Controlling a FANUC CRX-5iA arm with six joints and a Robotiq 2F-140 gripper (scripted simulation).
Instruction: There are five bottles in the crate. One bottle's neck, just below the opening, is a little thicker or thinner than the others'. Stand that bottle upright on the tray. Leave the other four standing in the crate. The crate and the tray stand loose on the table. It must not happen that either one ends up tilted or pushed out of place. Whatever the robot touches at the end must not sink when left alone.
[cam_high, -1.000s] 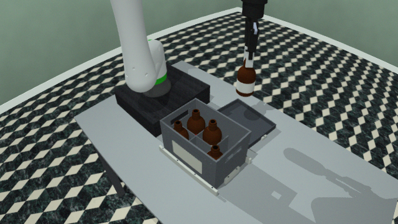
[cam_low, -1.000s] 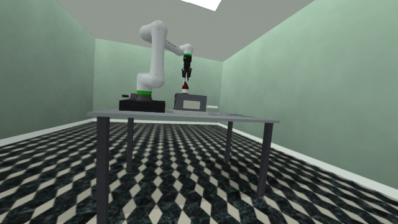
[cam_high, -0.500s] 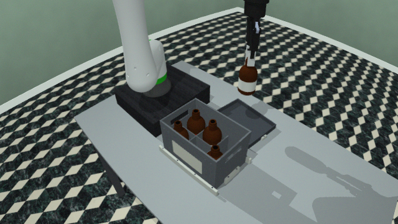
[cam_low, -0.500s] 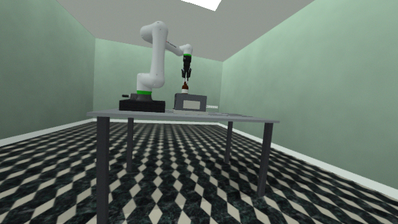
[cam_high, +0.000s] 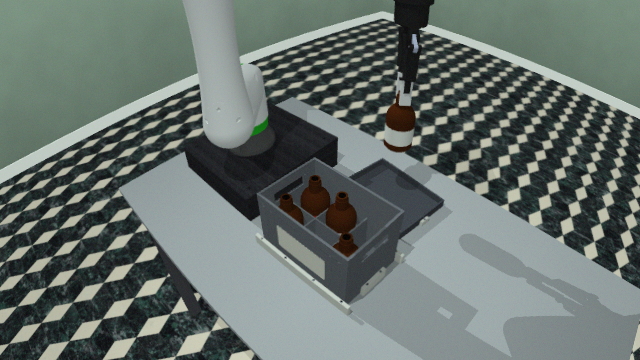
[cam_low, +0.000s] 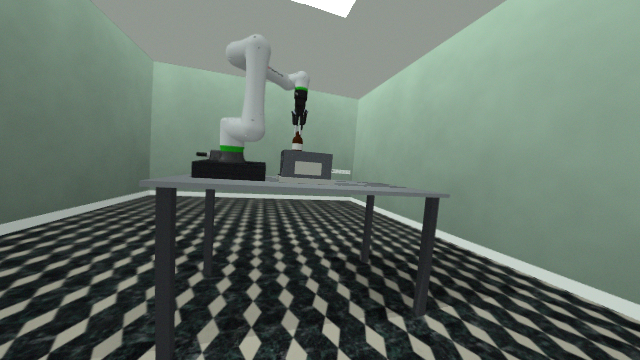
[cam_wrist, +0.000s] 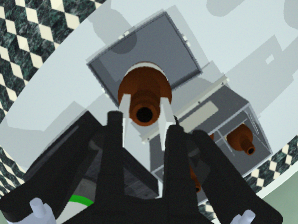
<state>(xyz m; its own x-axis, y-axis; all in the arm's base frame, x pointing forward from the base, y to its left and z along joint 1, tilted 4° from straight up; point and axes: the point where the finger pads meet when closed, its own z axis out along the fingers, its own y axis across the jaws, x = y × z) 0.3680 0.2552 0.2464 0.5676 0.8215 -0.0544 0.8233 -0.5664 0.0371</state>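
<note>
Now: hand 90 mm above the brown bottle. Round my hand: glass bottle: 40 mm behind, 230 mm to the right, 260 mm below; then crate: 60 mm ahead, 260 mm to the right, 270 mm below; then dark grey tray: 340 mm below.
</note>
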